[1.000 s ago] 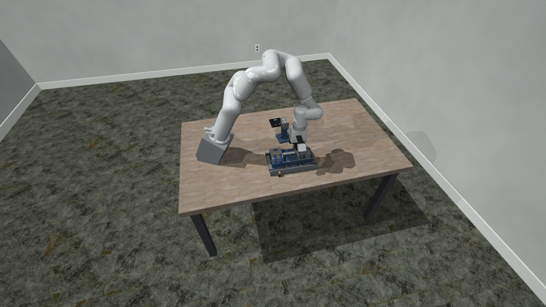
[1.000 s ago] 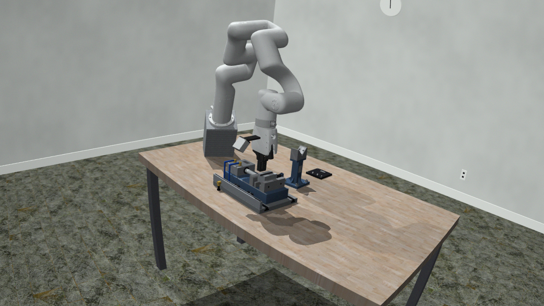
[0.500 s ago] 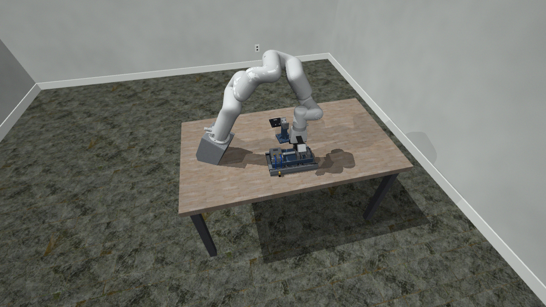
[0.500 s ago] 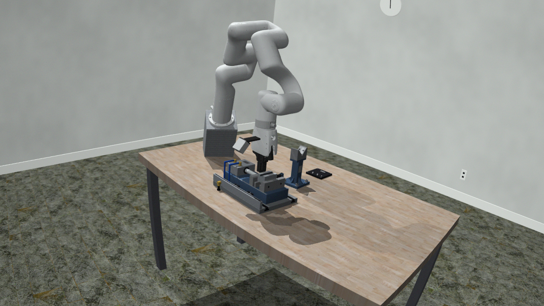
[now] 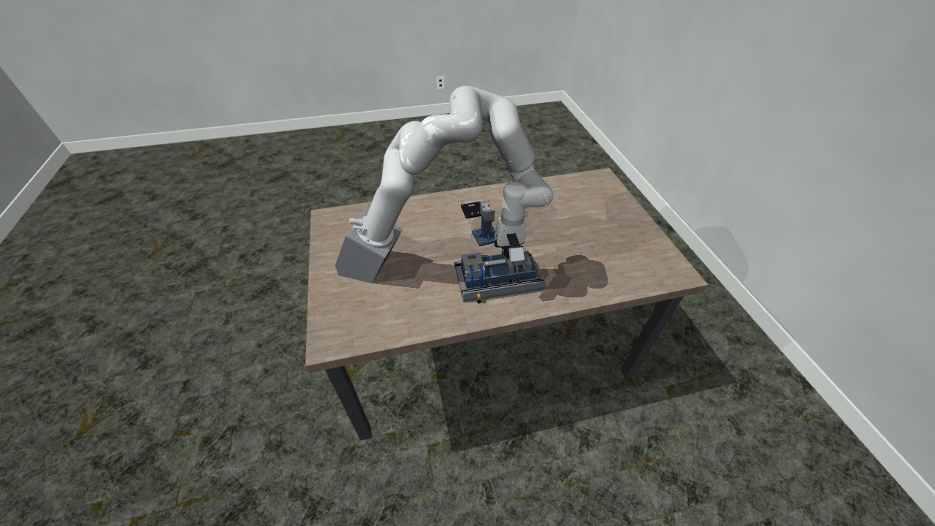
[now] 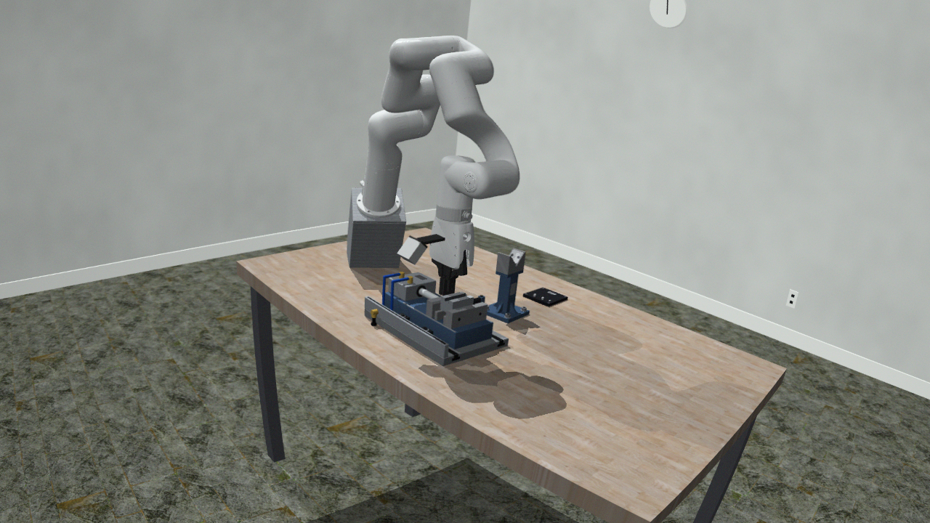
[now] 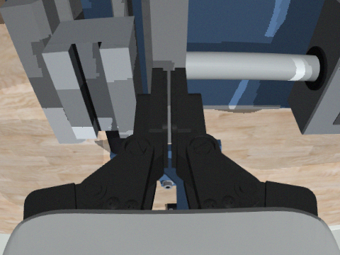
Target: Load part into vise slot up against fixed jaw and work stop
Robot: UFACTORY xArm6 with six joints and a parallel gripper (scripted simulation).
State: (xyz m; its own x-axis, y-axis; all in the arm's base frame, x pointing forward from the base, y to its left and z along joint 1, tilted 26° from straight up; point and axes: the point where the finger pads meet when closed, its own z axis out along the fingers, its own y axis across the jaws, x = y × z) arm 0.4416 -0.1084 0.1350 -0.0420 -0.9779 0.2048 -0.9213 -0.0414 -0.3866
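Right now the grey block is 40 mm ahead of my hand and 20 mm below it. The rest, counted from my hand: cylinder rod (50 mm behind, 40 mm below); then dark work stop rod (50 mm to the left, 40 mm ahead, 30 mm below); then moving jaw (40 mm below).
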